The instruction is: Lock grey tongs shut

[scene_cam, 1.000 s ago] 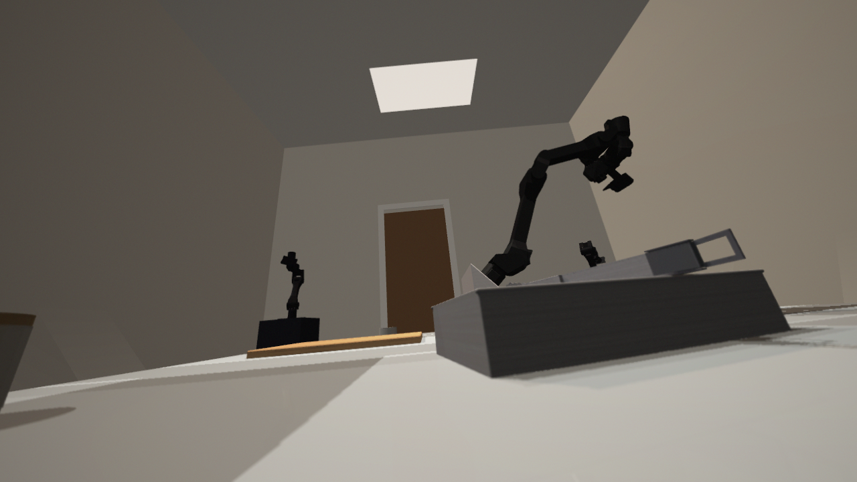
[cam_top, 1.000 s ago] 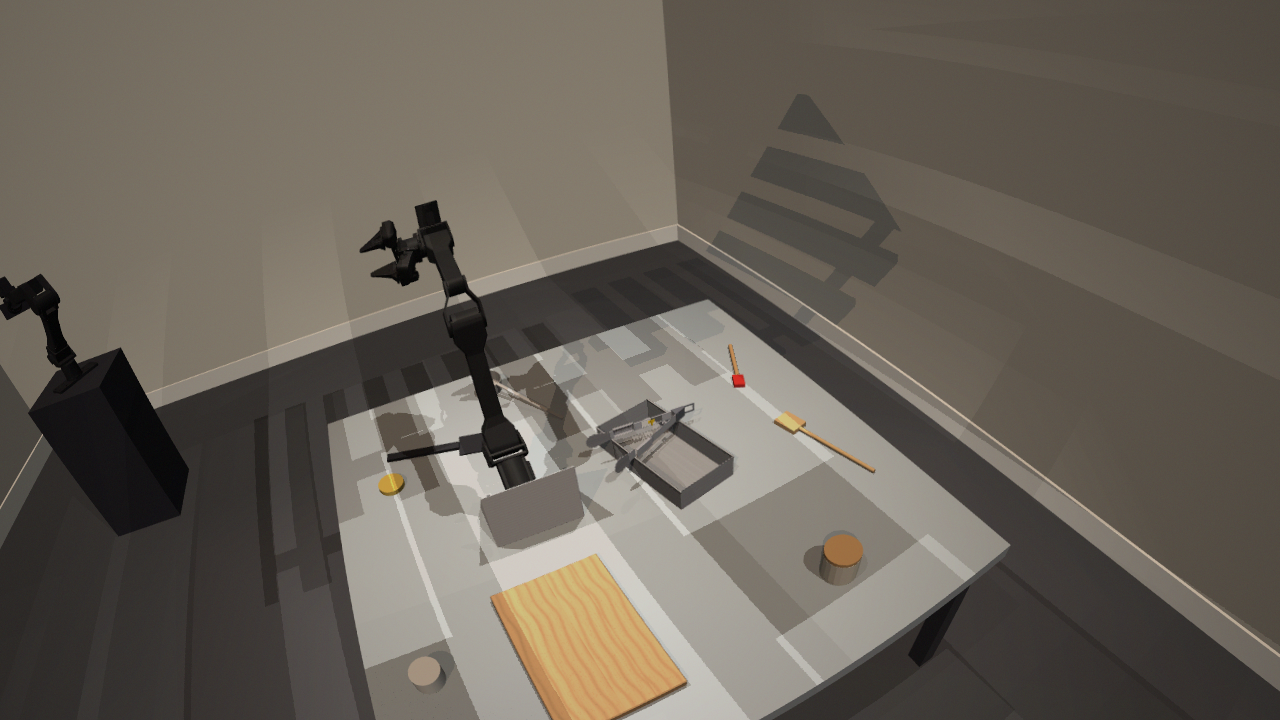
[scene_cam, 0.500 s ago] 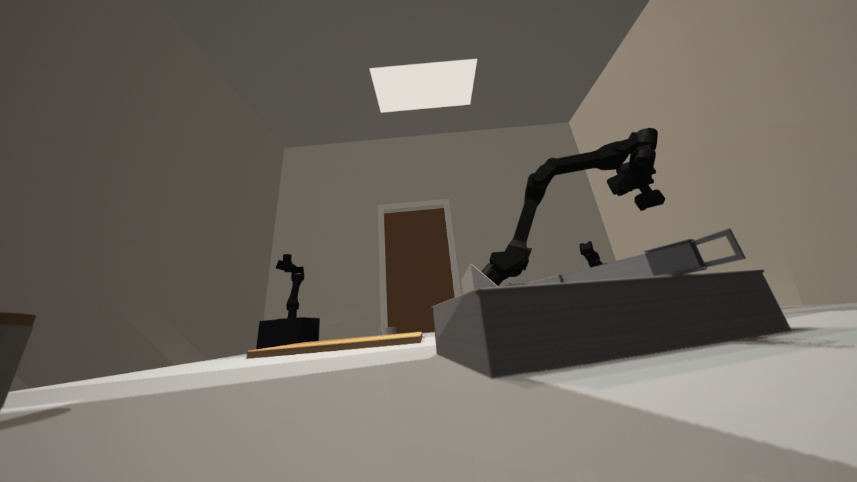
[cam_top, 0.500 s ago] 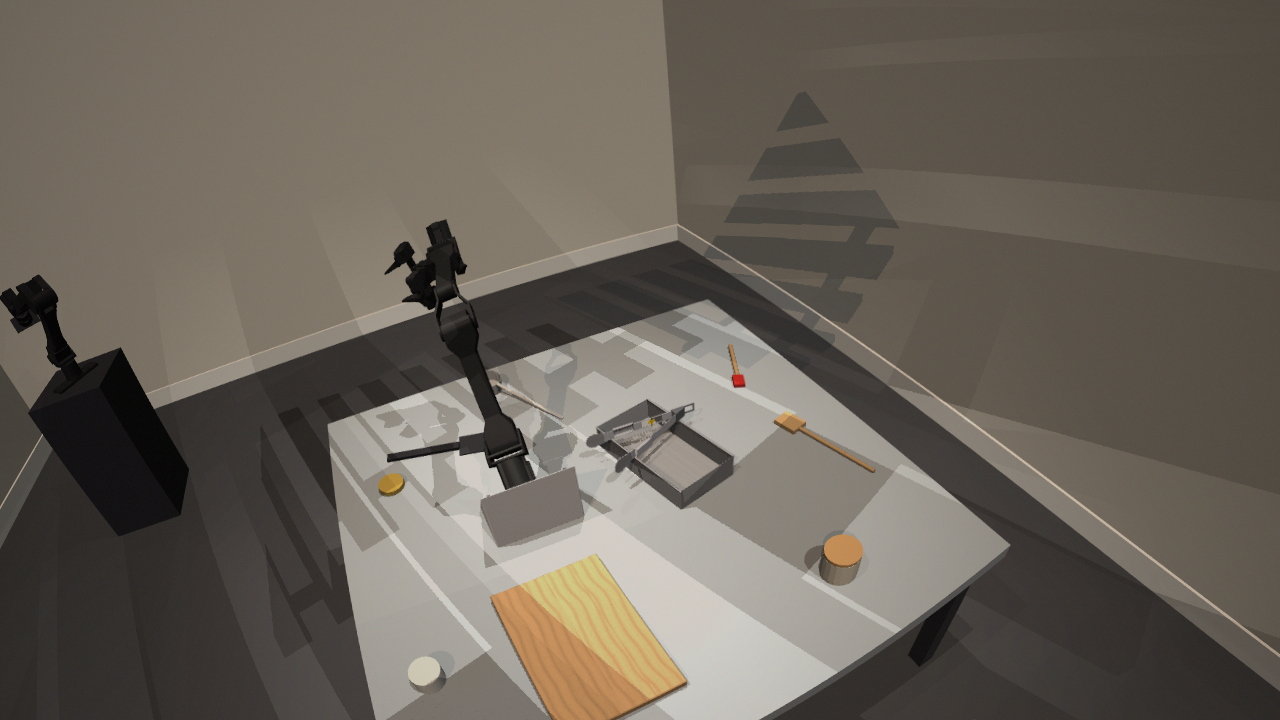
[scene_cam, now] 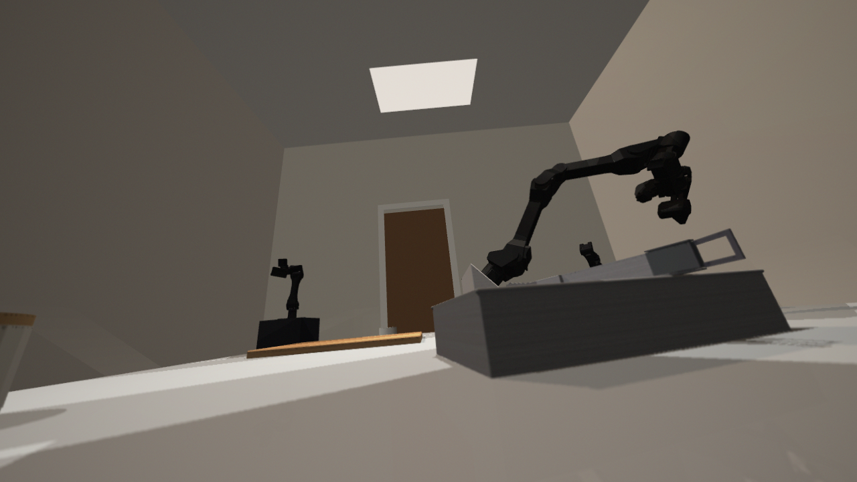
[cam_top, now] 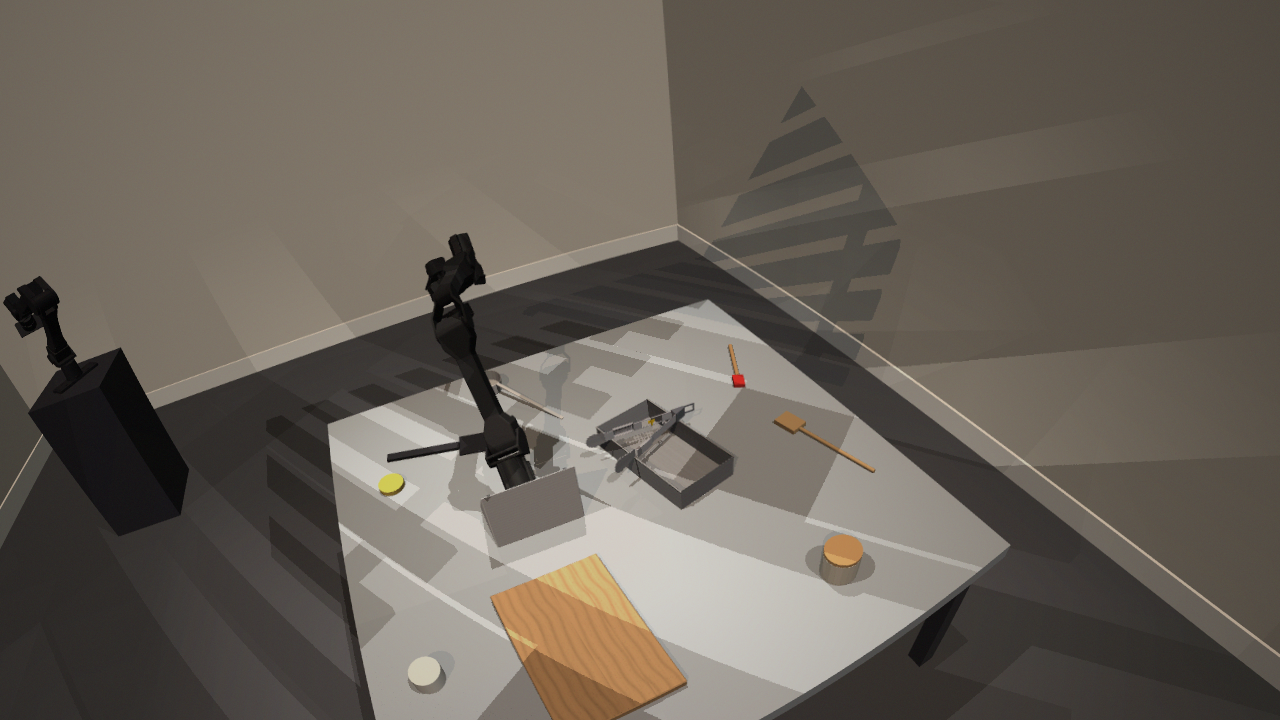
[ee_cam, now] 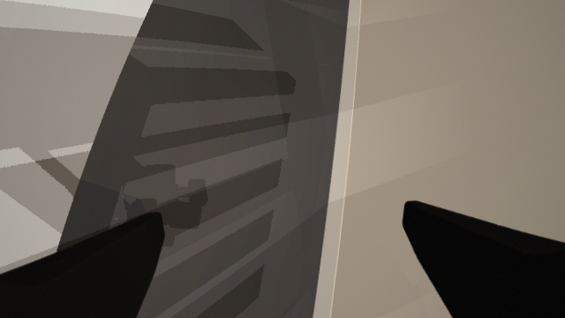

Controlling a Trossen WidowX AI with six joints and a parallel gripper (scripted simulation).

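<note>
Now: gripper tip 380 mm short of the roasting tin, 590 mm to the left of it and 250 mm above it. From my gripper tip the other things lie so: yellow disc (260 mm behind, 350 mm to the right, 270 mm below); red-headed brush (720 mm ahead, 380 mm to the right, 270 mm below); black blade (80 mm behind, 280 mm to the right, 270 mm below).
</note>
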